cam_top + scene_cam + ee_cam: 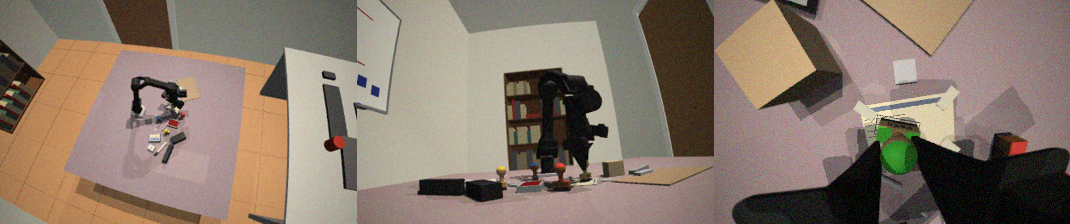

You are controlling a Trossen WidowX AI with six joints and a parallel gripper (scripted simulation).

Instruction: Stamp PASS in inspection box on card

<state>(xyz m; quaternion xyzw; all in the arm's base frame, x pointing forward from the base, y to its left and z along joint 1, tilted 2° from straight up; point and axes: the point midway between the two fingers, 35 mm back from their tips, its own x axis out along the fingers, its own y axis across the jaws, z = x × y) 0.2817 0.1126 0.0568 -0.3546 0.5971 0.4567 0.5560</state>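
My gripper tip is 4 cm above the cream card, 1 cm to the left of it and 1 cm short of it. From my gripper tip the other things lie so: red-knobbed stamp (10 cm ahead, 8 cm to the right, 2 cm below); tan block (10 cm to the left, 6 cm behind, 1 cm below); green-knobbed stamp (1 cm below).
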